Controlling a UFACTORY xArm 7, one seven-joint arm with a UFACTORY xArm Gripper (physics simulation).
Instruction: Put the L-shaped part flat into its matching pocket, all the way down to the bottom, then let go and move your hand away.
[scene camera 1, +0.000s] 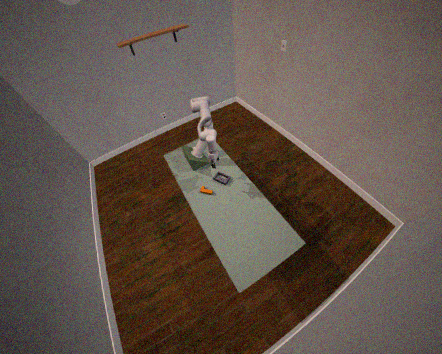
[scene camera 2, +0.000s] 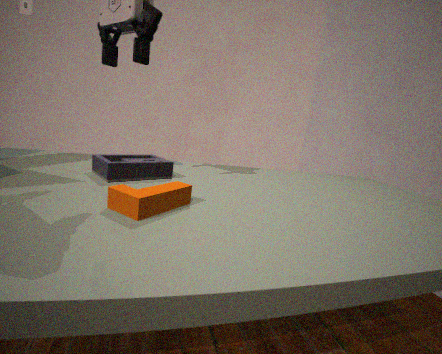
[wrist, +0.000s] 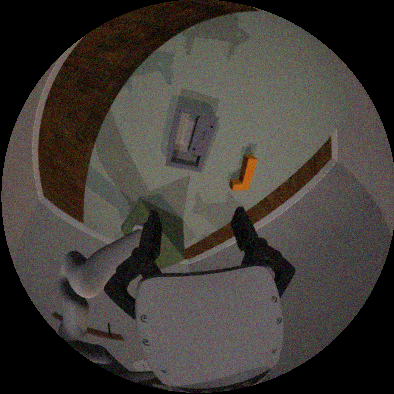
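Pixels of known places: gripper, fingertip midpoint: (scene camera 1: 215, 163) (scene camera 2: 124, 64) (wrist: 197, 216); arm's base, origin of the base link: (scene camera 1: 196, 154).
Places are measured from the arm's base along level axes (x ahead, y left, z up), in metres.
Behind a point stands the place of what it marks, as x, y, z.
The orange L-shaped part (scene camera 1: 206, 190) @(0.405, -0.136, -0.051) (scene camera 2: 162, 198) @(0.405, -0.159, -0.060) (wrist: 247, 172) @(0.409, -0.130, -0.052) lies flat on the pale green table top, outside the pocket tray and a short way from it. The dark purple-grey tray (scene camera 1: 216, 179) @(0.359, 0.005, -0.052) (scene camera 2: 140, 173) @(0.384, 0.014, -0.067) (wrist: 206, 139) @(0.397, 0.031, -0.046) sits on the table top; its recess shows from above in the wrist view, with no part in it. My gripper (scene camera 1: 214, 167) @(0.340, 0.038, 0.134) (scene camera 2: 125, 59) @(0.340, 0.038, 0.134) (wrist: 197, 216) @(0.340, 0.038, 0.134) is open and empty. It hangs high above the table, above the tray in the scene camera 2 view and well clear of the part and the tray.
The pale green table top (scene camera 1: 240, 235) @(0.905, -0.132, -0.082) (scene camera 2: 300, 240) @(0.570, -0.253, -0.082) (wrist: 290, 80) @(0.724, -0.023, -0.082) carries the tray and the part. A dark green base plate (scene camera 1: 190, 157) @(0.062, -0.088, 0.072) (wrist: 172, 235) @(0.108, -0.065, 0.014) lies under the arm's foot. A wooden wall rail (scene camera 1: 152, 35) is on the wall behind. Arm shadows fall across the table.
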